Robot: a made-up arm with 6 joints.
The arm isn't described. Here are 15 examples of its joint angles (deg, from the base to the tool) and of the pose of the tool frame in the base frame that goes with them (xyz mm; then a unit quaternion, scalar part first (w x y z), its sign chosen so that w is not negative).
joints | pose
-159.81 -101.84 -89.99 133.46 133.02 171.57 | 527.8 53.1 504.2 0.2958 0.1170 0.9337 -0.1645
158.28 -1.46 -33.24 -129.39 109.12 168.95 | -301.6 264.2 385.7 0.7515 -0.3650 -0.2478 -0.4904
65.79 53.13 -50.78 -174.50 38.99 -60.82 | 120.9 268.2 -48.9 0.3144 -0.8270 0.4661 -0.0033
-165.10 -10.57 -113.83 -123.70 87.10 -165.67 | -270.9 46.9 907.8 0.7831 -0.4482 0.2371 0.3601
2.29 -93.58 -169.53 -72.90 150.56 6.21 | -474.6 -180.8 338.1 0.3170 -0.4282 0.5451 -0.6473
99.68 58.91 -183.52 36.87 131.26 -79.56 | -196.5 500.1 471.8 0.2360 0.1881 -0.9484 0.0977
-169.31 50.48 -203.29 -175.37 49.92 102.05 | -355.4 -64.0 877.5 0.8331 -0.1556 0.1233 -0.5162
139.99 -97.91 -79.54 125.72 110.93 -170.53 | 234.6 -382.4 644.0 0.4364 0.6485 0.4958 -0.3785
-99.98 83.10 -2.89 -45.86 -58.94 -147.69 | 118.7 -77.7 44.2 0.0621 0.7728 0.4904 0.3979
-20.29 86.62 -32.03 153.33 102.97 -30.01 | 125.5 32.9 -120.5 0.4571 -0.1199 0.8806 0.0353
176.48 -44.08 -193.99 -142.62 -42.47 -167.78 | 363.0 -132.2 753.6 0.9203 0.2617 0.0936 0.2754
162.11 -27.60 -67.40 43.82 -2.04 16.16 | -282.0 176.9 739.8 0.6991 -0.4256 -0.5124 0.2601
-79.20 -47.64 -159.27 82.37 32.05 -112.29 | -99.7 421.0 892.8 0.8054 -0.0599 0.3202 0.4951
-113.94 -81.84 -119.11 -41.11 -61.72 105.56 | 325.4 440.7 540.3 0.3796 0.3241 0.5407 0.6771
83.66 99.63 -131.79 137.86 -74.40 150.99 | 147.7 301.8 -12.5 0.4104 0.3036 0.8436 -0.1664
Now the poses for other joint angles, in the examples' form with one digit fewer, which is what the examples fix.
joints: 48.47 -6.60 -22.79 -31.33 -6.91 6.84
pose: 195 322 298 0.093 -0.761 -0.573 -0.290
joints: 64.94 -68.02 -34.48 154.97 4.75 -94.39
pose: 121 158 506 0.719 -0.595 -0.036 -0.358
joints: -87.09 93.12 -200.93 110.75 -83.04 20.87
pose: -124 -447 289 0.161 -0.682 -0.429 0.570
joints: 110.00 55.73 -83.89 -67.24 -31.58 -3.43
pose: -329 442 163 0.342 0.066 -0.907 -0.235
